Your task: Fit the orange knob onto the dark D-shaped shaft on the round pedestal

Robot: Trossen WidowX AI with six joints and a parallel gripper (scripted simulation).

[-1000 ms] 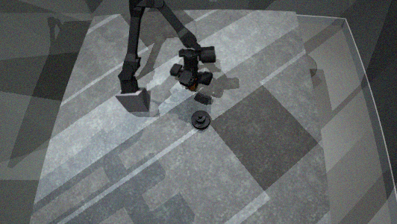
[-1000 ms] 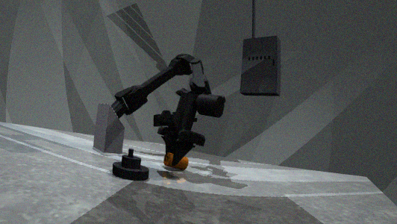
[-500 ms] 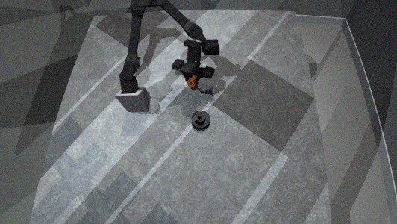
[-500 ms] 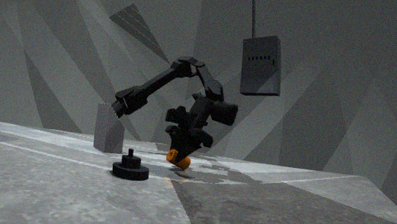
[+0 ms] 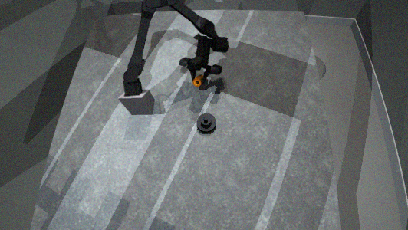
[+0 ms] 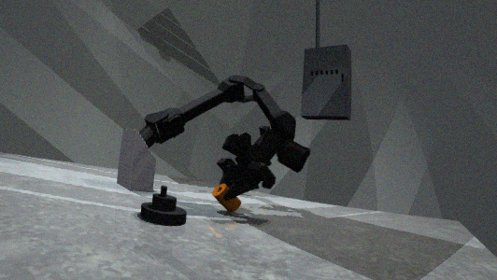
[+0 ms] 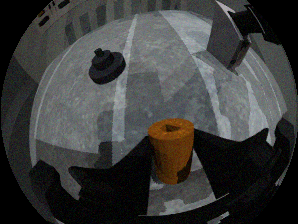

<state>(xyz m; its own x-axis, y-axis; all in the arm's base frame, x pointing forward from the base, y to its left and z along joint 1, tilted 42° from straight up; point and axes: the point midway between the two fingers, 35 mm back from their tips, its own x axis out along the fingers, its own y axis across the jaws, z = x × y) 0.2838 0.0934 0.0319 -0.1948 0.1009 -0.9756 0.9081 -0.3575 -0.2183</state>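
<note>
The dark pedestal lies 190 mm to the right of my gripper tip, 20 mm ahead of it and 10 mm below it. Also, from my gripper tip: knob (20 mm to the left, 10 mm ahead).
</note>
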